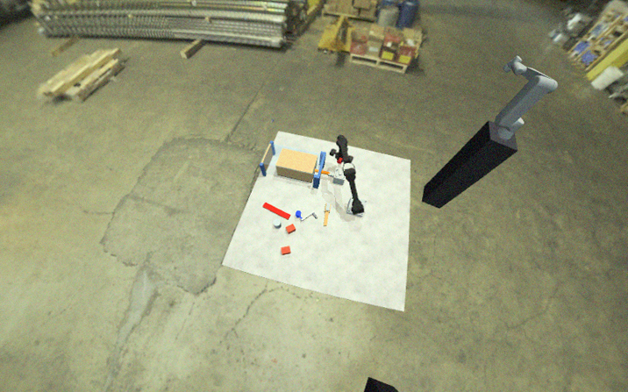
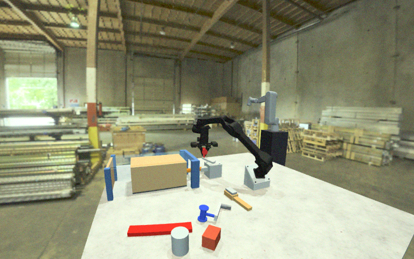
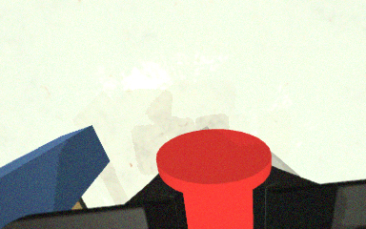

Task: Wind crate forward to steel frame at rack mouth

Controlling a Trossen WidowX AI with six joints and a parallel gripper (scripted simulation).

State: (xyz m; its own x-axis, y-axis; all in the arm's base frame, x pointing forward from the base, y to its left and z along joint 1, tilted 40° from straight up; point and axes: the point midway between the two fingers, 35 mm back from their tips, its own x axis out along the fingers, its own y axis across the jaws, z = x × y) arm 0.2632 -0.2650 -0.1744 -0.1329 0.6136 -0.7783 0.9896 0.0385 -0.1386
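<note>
Now: gripper tip 10 mm past the red-knobbed winch handle, 40 mm to the right of it and 10 mm above it. The rest, counted from my gripper tip: blue frame (120 mm ahead, 120 mm to the left, 10 mm below); then red knob (10 mm to the left, 20 mm above); then grey winch (50 mm behind, 90 mm to the left, 80 mm below).
</note>
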